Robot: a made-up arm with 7 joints.
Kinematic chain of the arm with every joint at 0, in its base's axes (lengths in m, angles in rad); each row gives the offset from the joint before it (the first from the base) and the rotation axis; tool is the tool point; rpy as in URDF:
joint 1: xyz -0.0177 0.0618 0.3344 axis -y
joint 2: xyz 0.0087 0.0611 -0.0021 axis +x
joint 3: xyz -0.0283 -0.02 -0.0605 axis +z
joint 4: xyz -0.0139 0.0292 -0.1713 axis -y
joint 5: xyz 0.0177 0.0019 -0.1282 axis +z
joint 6: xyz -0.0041 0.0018 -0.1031 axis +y
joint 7: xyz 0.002 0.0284 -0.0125 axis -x
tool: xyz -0.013 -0.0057 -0.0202 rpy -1.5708 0 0
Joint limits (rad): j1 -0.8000..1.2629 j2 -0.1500..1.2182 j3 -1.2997..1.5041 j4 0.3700..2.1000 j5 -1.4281..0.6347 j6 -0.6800..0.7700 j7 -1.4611..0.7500
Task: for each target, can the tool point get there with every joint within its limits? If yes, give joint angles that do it. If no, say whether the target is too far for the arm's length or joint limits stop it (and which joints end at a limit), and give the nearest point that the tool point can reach.
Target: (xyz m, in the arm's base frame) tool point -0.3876 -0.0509 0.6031
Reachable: no: joint limits stop it (at a limit: joint 2, joint 3, joint 4) | nearest point -0.1387 0.2285 0.4223 | short by 0.416 m
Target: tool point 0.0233 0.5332 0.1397
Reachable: yes | joints 0.0010 0.8789 0.8095 0.6342 -0.0853 0.1546 0.4908
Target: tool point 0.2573 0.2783 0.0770
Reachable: yes | joints 0.2535 0.8043 -0.6651 1.0174 -0.9933 -0.2583 -0.7045
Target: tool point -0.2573 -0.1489 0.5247
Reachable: no: joint limits stop it (at a limit: joint 1, joint 2, joint 3, joint 4, joint 5) | nearest point 0.0230 -0.0676 0.3915 | short by 0.321 m
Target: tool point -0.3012 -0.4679 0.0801
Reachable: no: too far | nearest point -0.1900 -0.1608 0.0714 | short by 0.327 m
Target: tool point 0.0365 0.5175 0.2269
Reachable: yes | joints -0.0748 0.8804 0.8120 1.0052 -0.3268 0.6521 -0.4515
